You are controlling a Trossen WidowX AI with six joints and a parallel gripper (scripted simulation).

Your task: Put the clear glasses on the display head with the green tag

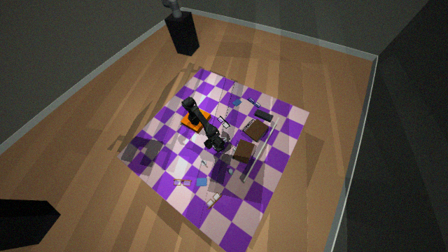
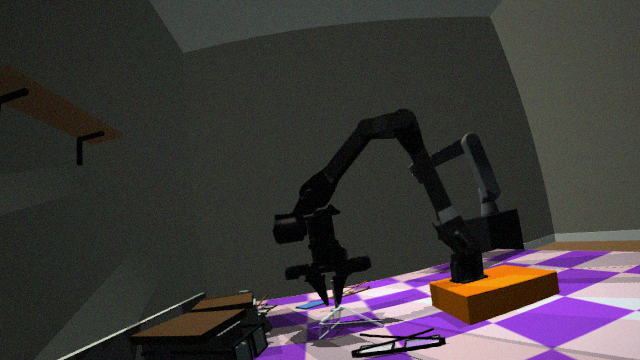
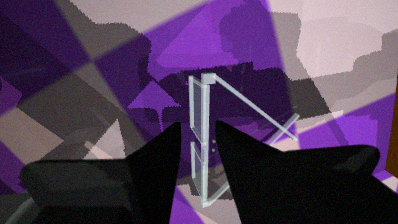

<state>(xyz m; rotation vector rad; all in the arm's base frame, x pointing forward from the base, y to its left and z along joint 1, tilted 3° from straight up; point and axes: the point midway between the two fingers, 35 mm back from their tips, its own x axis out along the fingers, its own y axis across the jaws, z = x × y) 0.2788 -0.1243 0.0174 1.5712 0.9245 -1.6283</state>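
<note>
Right now my gripper tip is 17 cm to the left of the round foot, 4 cm past it and 3 cm above it. Round my gripper tip: black case 44 cm to the left, 27 cm ahead, 3 cm below.
</note>
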